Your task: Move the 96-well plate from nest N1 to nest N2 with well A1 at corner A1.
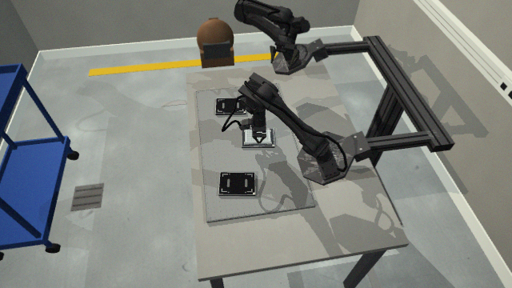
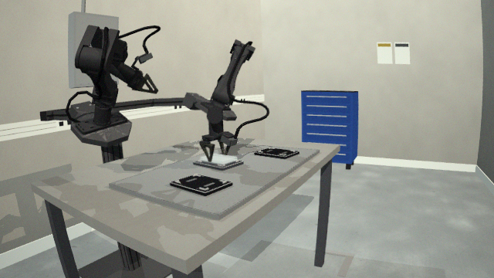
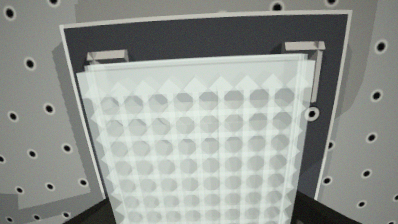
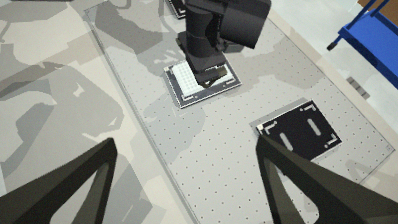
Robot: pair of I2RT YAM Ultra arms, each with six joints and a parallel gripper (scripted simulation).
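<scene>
Right now the white 96-well plate is 10 mm ahead of my left hand and 10 mm below it.
</scene>
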